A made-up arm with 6 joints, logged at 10 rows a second.
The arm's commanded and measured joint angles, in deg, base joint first. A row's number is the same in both.
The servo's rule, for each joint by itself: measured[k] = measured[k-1] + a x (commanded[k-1-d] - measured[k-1]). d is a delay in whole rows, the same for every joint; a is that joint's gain. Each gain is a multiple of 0.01, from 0.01 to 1. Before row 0 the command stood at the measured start. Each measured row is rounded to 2 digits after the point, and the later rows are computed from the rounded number. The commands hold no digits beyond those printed.
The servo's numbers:
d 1
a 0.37 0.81 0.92 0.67 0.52 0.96
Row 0, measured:
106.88, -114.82, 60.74, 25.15, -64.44, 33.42
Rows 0 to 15, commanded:
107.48, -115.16, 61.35, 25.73, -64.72, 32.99
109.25, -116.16, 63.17, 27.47, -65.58, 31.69
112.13, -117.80, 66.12, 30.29, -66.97, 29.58
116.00, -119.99, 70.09, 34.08, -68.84, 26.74
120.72, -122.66, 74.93, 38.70, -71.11, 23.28
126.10, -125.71, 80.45, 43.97, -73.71, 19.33
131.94, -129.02, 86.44, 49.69, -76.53, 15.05
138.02, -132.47, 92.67, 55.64, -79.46, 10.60
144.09, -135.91, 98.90, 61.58, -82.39, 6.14
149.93, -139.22, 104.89, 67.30, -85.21, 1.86
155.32, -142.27, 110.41, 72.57, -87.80, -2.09
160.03, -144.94, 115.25, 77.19, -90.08, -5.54
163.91, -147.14, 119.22, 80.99, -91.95, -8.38
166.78, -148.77, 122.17, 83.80, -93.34, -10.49
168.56, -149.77, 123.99, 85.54, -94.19, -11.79
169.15, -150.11, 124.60, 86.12, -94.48, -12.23
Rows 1 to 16, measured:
106.88, -114.82, 60.74, 25.15, -64.44, 33.42
107.10, -115.10, 61.30, 25.54, -64.59, 33.01
107.90, -115.96, 63.02, 26.83, -65.10, 31.74
109.47, -117.45, 65.87, 29.15, -66.07, 29.67
111.89, -119.51, 69.75, 32.45, -67.51, 26.86
115.16, -122.06, 74.52, 36.64, -69.38, 23.42
119.21, -125.02, 79.98, 41.55, -71.63, 19.49
123.92, -128.26, 85.92, 47.00, -74.18, 15.23
129.14, -131.67, 92.13, 52.79, -76.93, 10.79
134.67, -135.10, 98.36, 58.68, -79.77, 6.33
140.32, -138.44, 104.37, 64.46, -82.60, 2.04
145.87, -141.54, 109.93, 69.89, -85.30, -1.92
151.11, -144.29, 114.82, 74.78, -87.79, -5.40
155.85, -146.60, 118.87, 78.94, -89.95, -8.26
159.89, -148.36, 121.91, 82.20, -91.71, -10.40
163.10, -149.50, 123.82, 84.44, -93.00, -11.73

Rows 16 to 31, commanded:
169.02, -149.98, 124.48, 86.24, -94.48, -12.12
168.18, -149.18, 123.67, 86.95, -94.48, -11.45
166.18, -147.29, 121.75, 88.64, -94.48, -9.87
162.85, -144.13, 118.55, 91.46, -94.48, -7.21
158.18, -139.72, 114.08, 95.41, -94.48, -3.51
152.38, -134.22, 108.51, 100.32, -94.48, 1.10
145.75, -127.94, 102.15, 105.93, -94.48, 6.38
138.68, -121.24, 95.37, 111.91, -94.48, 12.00
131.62, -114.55, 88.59, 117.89, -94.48, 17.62
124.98, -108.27, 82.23, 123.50, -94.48, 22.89
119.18, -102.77, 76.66, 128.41, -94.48, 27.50
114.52, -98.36, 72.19, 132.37, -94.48, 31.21
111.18, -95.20, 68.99, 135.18, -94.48, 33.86
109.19, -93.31, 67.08, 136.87, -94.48, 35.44
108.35, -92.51, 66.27, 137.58, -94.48, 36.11
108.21, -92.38, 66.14, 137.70, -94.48, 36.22
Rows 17 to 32, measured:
165.34, -149.99, 124.54, 85.57, -93.77, -12.21
166.70, -149.98, 124.48, 86.02, -94.14, -12.12
167.25, -149.33, 123.73, 86.64, -94.32, -11.48
166.85, -147.68, 121.91, 87.98, -94.40, -9.93
165.37, -144.80, 118.82, 90.31, -94.44, -7.32
162.71, -140.69, 114.46, 93.73, -94.46, -3.66
158.89, -135.45, 108.99, 98.15, -94.47, 0.91
154.03, -129.37, 102.70, 103.36, -94.48, 6.16
148.35, -122.78, 95.96, 109.09, -94.48, 11.77
142.16, -116.11, 89.18, 114.99, -94.48, 17.39
135.80, -109.76, 82.79, 120.69, -94.48, 22.67
129.65, -104.10, 77.15, 125.86, -94.48, 27.31
124.05, -99.45, 72.59, 130.22, -94.48, 31.05
119.29, -96.01, 69.28, 133.54, -94.48, 33.75
115.55, -93.82, 67.26, 135.77, -94.48, 35.37
112.89, -92.76, 66.35, 136.98, -94.48, 36.08

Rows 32 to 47, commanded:
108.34, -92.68, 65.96, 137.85, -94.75, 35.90
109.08, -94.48, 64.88, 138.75, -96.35, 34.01
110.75, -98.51, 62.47, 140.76, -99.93, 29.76
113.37, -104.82, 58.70, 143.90, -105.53, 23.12
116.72, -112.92, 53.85, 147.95, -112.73, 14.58
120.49, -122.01, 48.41, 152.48, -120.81, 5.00
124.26, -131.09, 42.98, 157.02, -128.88, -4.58
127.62, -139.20, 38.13, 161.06, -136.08, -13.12
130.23, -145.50, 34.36, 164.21, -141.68, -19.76
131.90, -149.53, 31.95, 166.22, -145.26, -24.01
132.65, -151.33, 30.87, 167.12, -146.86, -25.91
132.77, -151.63, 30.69, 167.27, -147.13, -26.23
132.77, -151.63, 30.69, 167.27, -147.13, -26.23
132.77, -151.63, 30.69, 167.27, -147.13, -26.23
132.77, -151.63, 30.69, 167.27, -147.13, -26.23
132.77, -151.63, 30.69, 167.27, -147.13, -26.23
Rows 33 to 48, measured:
111.16, -92.45, 66.16, 137.46, -94.48, 36.21
110.12, -92.64, 65.98, 137.72, -94.62, 35.91
109.74, -94.13, 64.97, 138.41, -95.52, 34.09
110.11, -97.68, 62.67, 139.98, -97.81, 29.93
111.32, -103.46, 59.02, 142.61, -101.82, 23.39
113.32, -111.12, 54.26, 146.19, -107.49, 14.93
115.97, -119.94, 48.88, 150.40, -114.42, 5.40
119.04, -128.97, 43.45, 154.84, -121.94, -4.18
122.21, -137.26, 38.56, 159.01, -129.29, -12.76
125.18, -143.93, 34.70, 162.49, -135.73, -19.48
127.67, -148.47, 32.17, 164.99, -140.69, -23.83
129.51, -150.79, 30.97, 166.42, -143.90, -25.83
130.72, -151.47, 30.71, 166.99, -145.58, -26.21
131.48, -151.60, 30.69, 167.18, -146.39, -26.23
131.96, -151.62, 30.69, 167.24, -146.77, -26.23
132.26, -151.63, 30.69, 167.26, -146.96, -26.23

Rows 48 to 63, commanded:
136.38, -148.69, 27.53, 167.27, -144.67, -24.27
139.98, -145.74, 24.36, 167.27, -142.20, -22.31
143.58, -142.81, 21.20, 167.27, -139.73, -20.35
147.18, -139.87, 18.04, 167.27, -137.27, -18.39
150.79, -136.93, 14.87, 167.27, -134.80, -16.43
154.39, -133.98, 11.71, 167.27, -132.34, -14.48
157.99, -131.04, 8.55, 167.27, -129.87, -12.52
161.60, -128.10, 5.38, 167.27, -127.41, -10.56
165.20, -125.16, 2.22, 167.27, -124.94, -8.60
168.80, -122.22, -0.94, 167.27, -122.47, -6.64
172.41, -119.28, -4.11, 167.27, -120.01, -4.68
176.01, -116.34, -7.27, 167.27, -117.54, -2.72
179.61, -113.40, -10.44, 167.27, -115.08, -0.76
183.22, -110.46, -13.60, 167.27, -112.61, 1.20
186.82, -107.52, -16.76, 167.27, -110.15, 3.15
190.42, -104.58, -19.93, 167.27, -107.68, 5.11
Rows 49 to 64, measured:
132.45, -151.63, 30.69, 167.27, -147.05, -26.23
133.90, -149.25, 27.78, 167.27, -145.81, -24.35
136.15, -146.41, 24.63, 167.27, -143.93, -22.39
138.90, -143.49, 21.47, 167.27, -141.75, -20.43
141.96, -140.56, 18.31, 167.27, -139.42, -18.47
145.23, -137.62, 15.15, 167.27, -137.02, -16.51
148.62, -134.67, 11.99, 167.27, -134.59, -14.56
152.09, -131.73, 8.83, 167.27, -132.14, -12.60
155.61, -128.79, 5.66, 167.27, -129.68, -10.64
159.16, -125.85, 2.50, 167.27, -127.22, -8.68
162.73, -122.91, -0.66, 167.27, -124.75, -6.72
166.31, -119.97, -3.83, 167.27, -122.29, -4.76
169.90, -117.03, -6.99, 167.27, -119.82, -2.80
173.49, -114.09, -10.16, 167.27, -117.36, -0.84
177.09, -111.15, -13.32, 167.27, -114.89, 1.12
180.69, -108.21, -16.48, 167.27, -112.43, 3.07

